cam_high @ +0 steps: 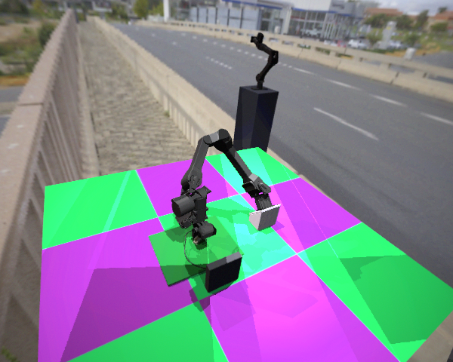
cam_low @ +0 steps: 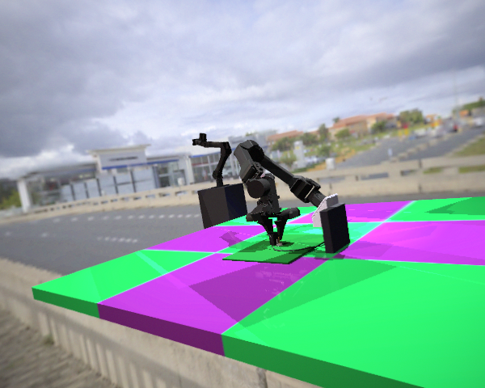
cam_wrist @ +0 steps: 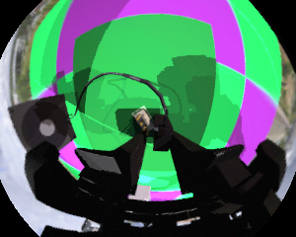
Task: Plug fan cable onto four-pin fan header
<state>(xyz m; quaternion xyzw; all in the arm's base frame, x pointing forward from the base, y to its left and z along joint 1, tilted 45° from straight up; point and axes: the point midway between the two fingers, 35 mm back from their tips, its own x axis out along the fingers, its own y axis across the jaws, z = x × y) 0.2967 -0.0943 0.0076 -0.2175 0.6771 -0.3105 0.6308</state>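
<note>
Right now the dark plug is 10 mm to the right of my gripper tip and 10 mm above it. Also, from my gripper tip: dark green board: 30 mm to the left, 30 mm below, 30 mm ahead; then dark fan: 210 mm to the left, 40 mm ahead, 40 mm above.
</note>
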